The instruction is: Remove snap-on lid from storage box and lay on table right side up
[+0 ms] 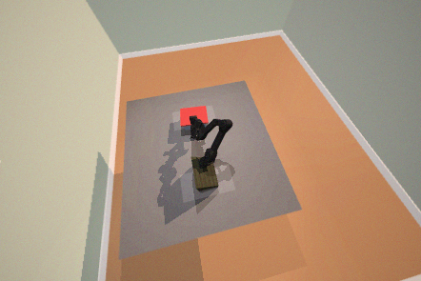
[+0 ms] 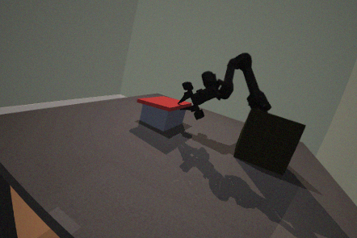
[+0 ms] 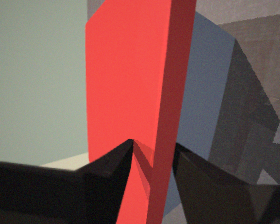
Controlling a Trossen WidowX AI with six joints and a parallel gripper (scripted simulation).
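My gripper tip is 8 cm short of the red lid and 1 cm to the left of it. From my gripper tip the other things lie so: blue storage box: 7 cm ahead, 6 cm below.
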